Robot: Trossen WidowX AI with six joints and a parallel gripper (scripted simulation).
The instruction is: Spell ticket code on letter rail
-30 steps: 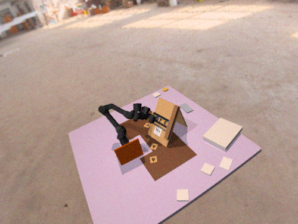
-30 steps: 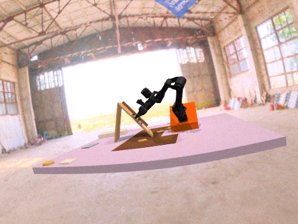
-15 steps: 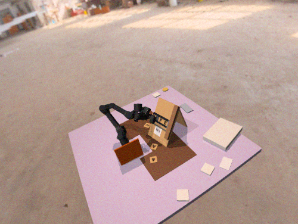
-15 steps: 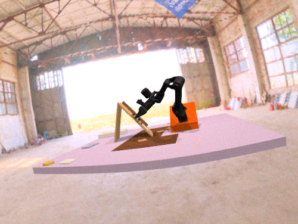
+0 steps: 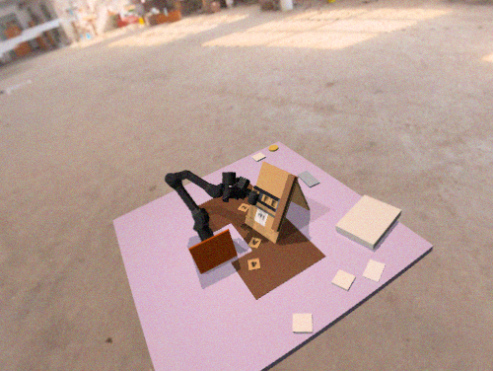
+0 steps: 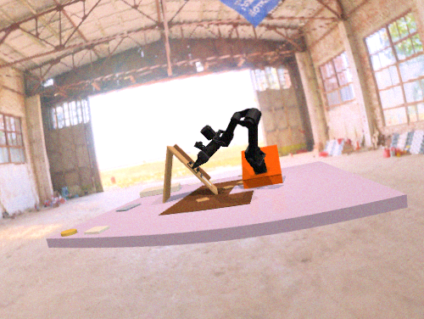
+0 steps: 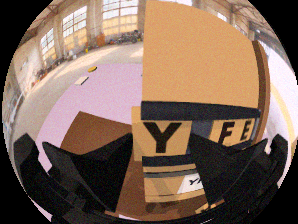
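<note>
The white ticket lies 9 cm to the right of my gripper tip, 8 cm below it and 4 cm behind it. Round my gripper tip: cream slab (43 cm to the right, 39 cm ahead, 14 cm below); then brown mat (16 cm below, 13 cm behind, 7 cm to the right); then grey plate (39 cm ahead, 15 cm below, 6 cm to the left).
</note>
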